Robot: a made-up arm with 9 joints. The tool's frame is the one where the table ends. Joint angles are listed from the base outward.
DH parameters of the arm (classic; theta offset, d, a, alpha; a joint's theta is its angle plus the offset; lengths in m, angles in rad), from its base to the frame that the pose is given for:
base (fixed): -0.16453 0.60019 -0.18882 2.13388
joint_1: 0 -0.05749 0.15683 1.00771
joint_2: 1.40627 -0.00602 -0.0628 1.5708
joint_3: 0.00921 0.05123 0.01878 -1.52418
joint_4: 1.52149 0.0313 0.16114 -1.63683
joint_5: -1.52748 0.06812 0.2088 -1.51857
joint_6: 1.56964 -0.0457 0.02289 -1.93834
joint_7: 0 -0.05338 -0.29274 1.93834
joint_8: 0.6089 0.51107 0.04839 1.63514
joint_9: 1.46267 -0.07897 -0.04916 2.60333
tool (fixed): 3.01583 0.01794 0 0
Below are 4 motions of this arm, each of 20 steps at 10 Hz.
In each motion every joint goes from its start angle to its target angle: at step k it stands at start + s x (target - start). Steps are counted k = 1, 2, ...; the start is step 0. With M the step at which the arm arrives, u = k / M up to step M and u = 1 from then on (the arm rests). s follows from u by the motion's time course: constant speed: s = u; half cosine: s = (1 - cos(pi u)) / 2; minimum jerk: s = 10 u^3 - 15 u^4 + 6 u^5.
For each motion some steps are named. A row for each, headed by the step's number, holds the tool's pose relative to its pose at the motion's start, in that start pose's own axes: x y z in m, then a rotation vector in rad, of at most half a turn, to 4 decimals.
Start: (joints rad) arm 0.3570 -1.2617 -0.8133 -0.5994 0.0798 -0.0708 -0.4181 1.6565 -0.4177
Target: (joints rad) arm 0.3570 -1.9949 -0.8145 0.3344 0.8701 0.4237 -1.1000 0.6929 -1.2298
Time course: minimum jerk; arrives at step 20
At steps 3, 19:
3: 0.0087 0.0049 0.0154 0.0050 0.0380 0.0248
19: 0.3789 0.1656 0.3515 0.6723 0.9298 0.6426

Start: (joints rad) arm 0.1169 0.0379 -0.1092 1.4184 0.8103 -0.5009 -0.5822 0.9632 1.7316
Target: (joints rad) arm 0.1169 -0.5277 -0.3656 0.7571 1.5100 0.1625 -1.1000 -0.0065 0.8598
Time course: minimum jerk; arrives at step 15
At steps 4, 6, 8, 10, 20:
4: -0.0902 -0.0405 -0.0610 0.0178 -0.0686 0.1262
6: -0.2282 -0.1082 -0.2107 0.0352 -0.2071 0.2820
8: -0.3483 -0.1698 -0.4881 0.0620 -0.4122 0.4015
10: -0.3661 -0.1691 -0.8051 0.1138 -0.6215 0.4592
20: -0.2838 -0.0997 -1.0963 0.1894 -0.8277 0.4934

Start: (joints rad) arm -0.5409 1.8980 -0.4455 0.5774 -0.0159 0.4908 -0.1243 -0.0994 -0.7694
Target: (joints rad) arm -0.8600 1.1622 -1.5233 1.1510 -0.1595 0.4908 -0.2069 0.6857 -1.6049
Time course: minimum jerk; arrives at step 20
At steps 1, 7, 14, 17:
1: 0.0008 -0.0001 -0.0011 -0.0021 0.0003 -0.0004
7: 0.2005 -0.0593 -0.2014 -0.3693 0.0668 -0.1380
14: 0.7853 -0.4110 -0.1653 -0.6667 0.0596 -0.7693
17: 0.8655 -0.4643 -0.0330 -0.5910 -0.0042 -0.8842

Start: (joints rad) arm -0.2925 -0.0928 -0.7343 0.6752 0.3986 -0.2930 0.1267 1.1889 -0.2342
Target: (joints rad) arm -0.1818 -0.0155 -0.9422 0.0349 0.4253 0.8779 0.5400 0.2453 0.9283
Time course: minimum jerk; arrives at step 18
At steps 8, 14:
8: -0.0698 -0.0471 -0.2526 -0.1608 -0.4245 -0.1533
14: -0.1162 -0.3022 -0.4419 -0.2457 -0.7882 -0.1839

